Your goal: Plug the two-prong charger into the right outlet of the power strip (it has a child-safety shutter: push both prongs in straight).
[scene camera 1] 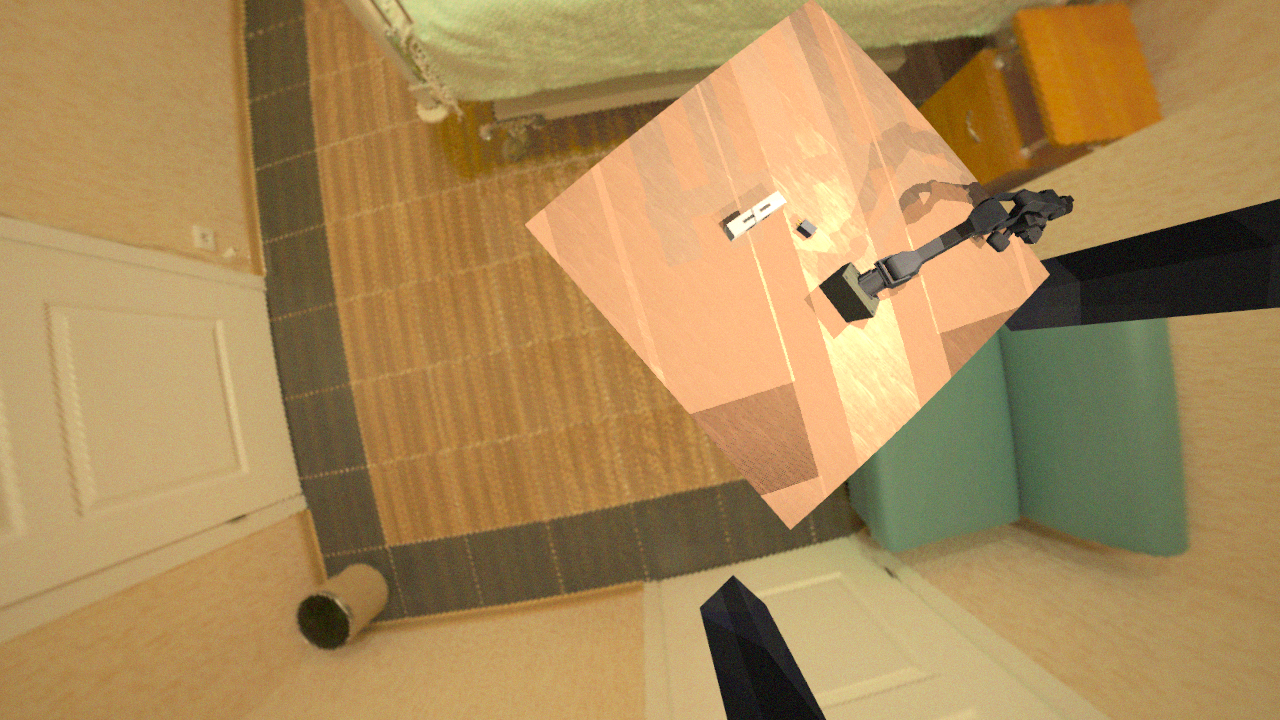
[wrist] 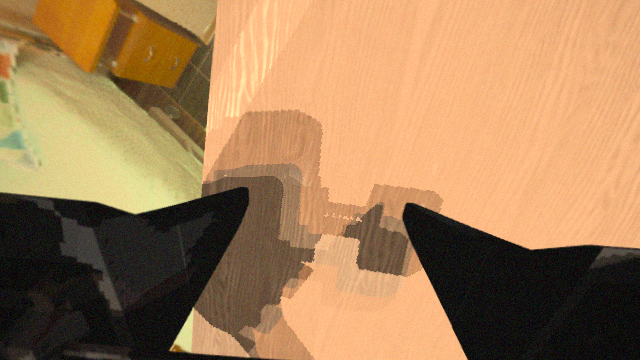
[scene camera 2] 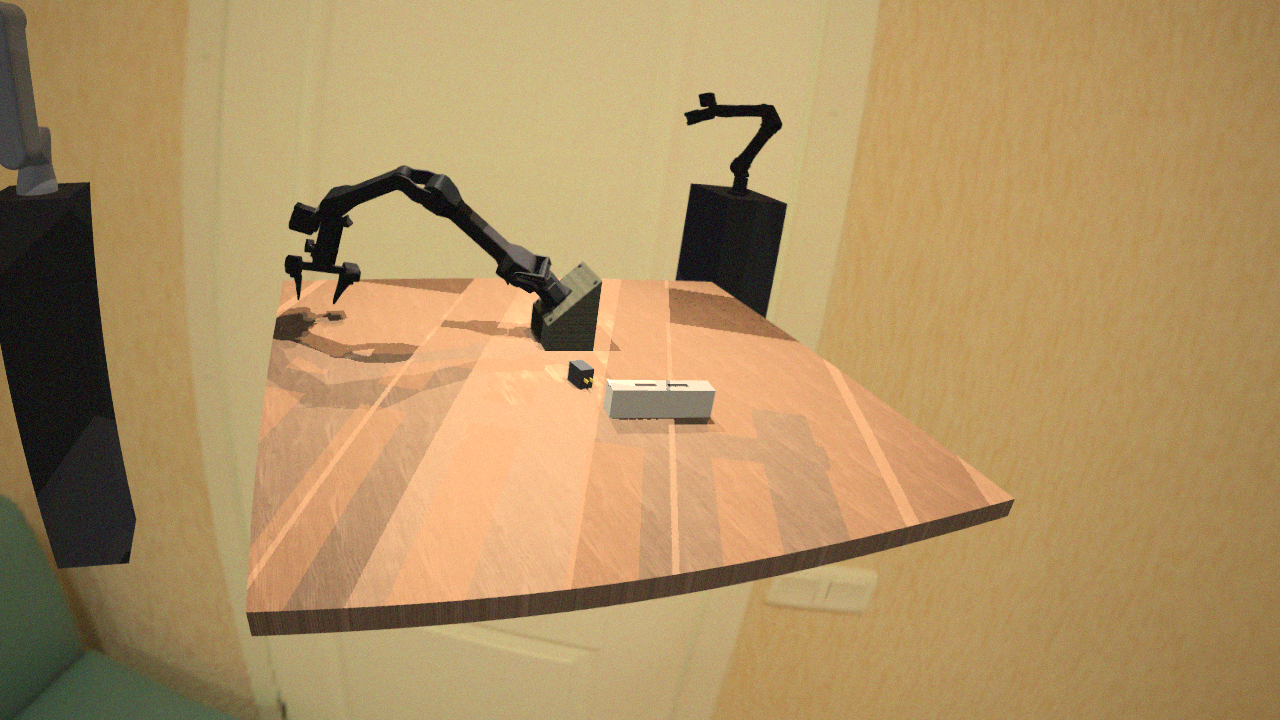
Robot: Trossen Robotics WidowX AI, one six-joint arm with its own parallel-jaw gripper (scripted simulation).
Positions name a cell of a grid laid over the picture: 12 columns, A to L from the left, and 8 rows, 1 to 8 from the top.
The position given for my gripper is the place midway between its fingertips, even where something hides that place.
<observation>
My gripper shows in scene camera 1 (J3), in the wrist view (G5) and in scene camera 2 (C4).
</observation>
